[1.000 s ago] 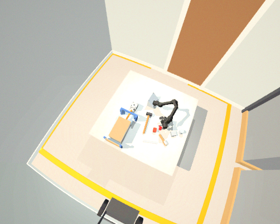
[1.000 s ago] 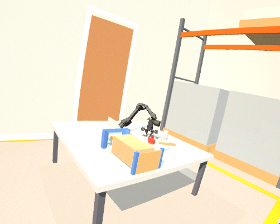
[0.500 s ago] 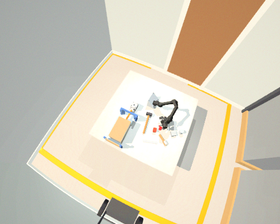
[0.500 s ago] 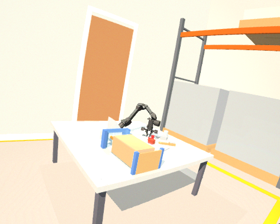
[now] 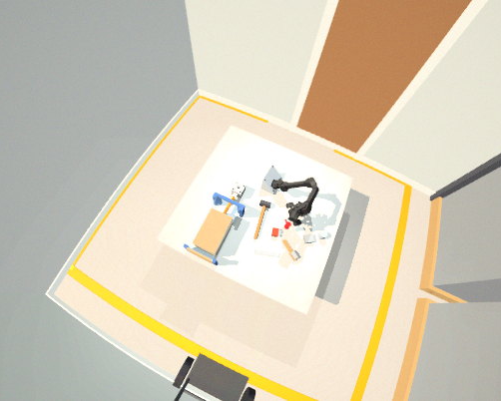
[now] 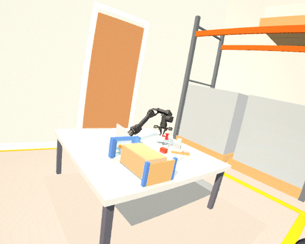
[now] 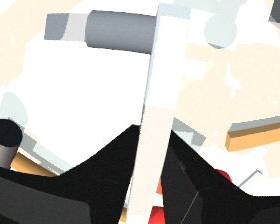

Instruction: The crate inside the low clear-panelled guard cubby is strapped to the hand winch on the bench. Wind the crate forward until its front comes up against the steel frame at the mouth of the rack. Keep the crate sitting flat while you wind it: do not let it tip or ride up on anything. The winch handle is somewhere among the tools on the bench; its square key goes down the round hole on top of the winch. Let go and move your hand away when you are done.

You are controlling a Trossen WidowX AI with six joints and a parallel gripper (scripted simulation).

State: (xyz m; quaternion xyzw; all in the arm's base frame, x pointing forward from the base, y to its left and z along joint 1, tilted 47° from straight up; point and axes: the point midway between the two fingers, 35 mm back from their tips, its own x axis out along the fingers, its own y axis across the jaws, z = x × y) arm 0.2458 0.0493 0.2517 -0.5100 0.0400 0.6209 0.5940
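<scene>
The red grip is 60 mm ahead of my gripper tip, 20 mm to the right of it and 20 mm above it. From my gripper tip the other things lie so: bar (300 mm ahead, 120 mm below, 70 mm to the right); winch handle (10 mm to the right, 10 mm ahead, 10 mm above); brush (210 mm ahead, 100 mm below, 90 mm to the left).
</scene>
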